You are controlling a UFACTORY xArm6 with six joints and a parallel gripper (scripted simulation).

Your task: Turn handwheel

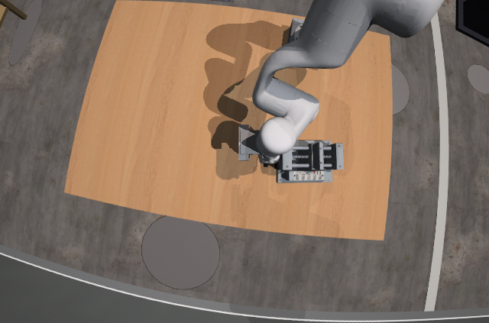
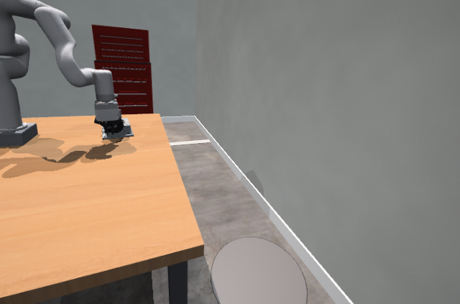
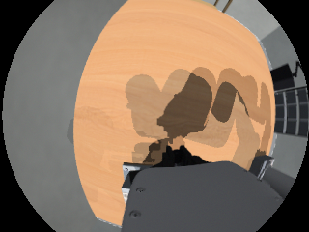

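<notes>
Right now my hand is 2 cm to the right of the black handwheel. Also, from my hand: stop: 17 cm to the left, 2 cm behind, 2 cm above.
</notes>
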